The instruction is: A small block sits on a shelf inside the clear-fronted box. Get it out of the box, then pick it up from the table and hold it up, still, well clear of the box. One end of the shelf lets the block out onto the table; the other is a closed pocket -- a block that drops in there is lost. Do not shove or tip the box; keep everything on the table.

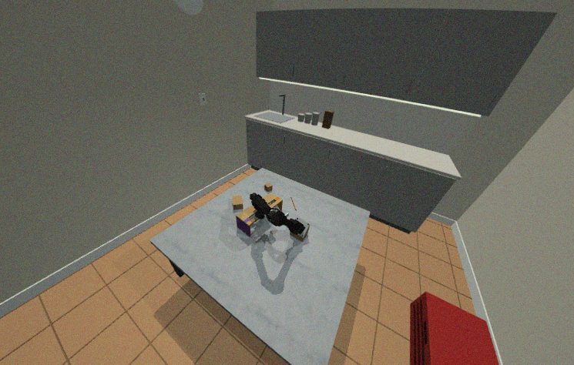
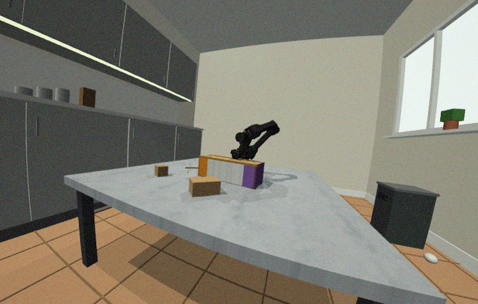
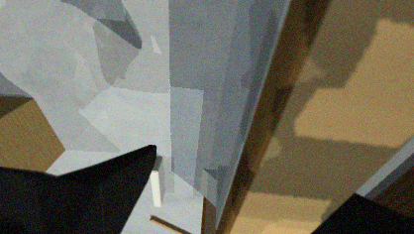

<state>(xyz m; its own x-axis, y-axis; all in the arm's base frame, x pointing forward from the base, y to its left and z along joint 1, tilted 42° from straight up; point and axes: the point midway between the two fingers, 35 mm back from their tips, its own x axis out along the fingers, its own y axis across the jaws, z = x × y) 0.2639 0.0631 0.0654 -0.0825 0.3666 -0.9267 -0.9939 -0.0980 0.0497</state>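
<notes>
My gripper tip is now 60 mm short of the tan block and 20 mm to the left of it. Round my gripper tip: box (40 mm ahead, 20 mm below); then thin wooden stick (350 mm to the right, 80 mm below, 10 mm behind).
</notes>
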